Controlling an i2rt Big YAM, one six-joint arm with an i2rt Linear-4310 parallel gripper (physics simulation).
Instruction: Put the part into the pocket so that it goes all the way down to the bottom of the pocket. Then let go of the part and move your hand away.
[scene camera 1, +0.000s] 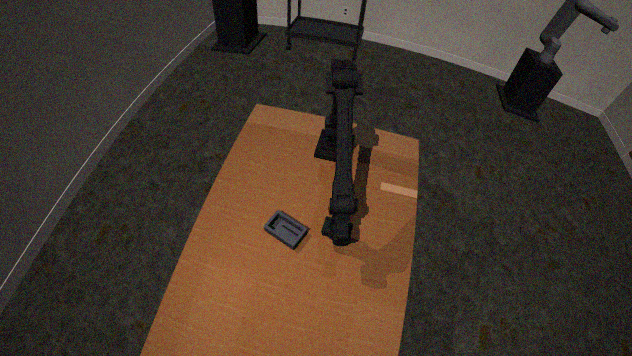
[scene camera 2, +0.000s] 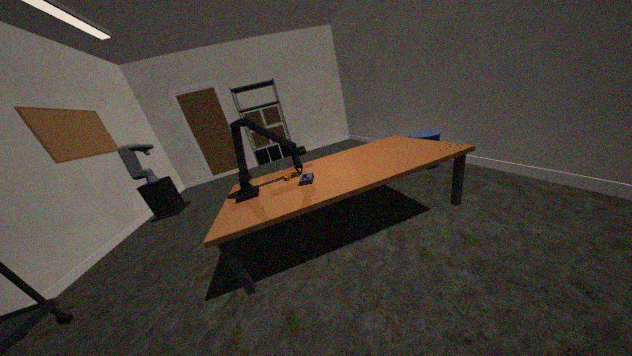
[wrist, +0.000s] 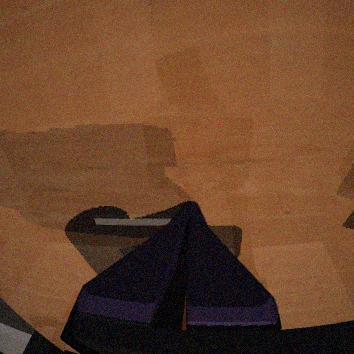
Note:
My gripper (wrist: 191, 210) is shut, with nothing in its grasp. Also in view: a blue-grey pocket block (scene camera 1: 282, 227).

